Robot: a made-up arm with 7 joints.
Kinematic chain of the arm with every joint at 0, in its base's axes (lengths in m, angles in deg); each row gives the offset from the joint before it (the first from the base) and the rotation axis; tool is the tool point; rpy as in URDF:
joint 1: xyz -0.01 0.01 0.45 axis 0 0.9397 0.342
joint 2: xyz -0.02 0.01 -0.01 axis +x
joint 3: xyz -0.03 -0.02 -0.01 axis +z
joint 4: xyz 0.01 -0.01 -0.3 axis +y
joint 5: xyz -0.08 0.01 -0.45 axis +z
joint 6: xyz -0.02 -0.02 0 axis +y
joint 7: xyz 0 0.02 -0.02 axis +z
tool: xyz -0.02 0 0.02 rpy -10.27 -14.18 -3.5
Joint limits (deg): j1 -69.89..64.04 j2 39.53..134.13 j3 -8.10..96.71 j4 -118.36..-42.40 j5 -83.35..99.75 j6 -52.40..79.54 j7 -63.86..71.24
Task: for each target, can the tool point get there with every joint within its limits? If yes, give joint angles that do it. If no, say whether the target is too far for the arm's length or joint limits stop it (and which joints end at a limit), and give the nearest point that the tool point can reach.
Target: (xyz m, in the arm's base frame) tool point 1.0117 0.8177 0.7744
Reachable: no: too far | nearest point 0.5720 0.4860 0.6102 | short by 0.575 m
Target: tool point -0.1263 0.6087 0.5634
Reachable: yes | joints 36.14 49.37 87.87 -91.75 -29.50 -40.47 42.63
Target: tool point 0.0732 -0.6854 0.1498
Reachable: no: joint limits stop it (at a limit: joint 2, joint 3, joint 4, joint 5) | nearest point 0.3661 0.0283 0.2437 | short by 0.777 m
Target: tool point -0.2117 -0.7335 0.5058
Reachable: no: joint limits stop it (at a limit: joint 2, joint 4, joint 5, joint 6) | nearest point -0.2496 -0.1482 0.7801 | short by 0.647 m
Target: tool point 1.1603 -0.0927 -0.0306
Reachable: no: too far | nearest point 0.6786 0.2307 0.2695 | short by 0.653 m
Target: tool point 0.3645 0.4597 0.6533
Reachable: yes | joints 4.18 113.05 9.55 -80.63 -36.73 68.27 59.24
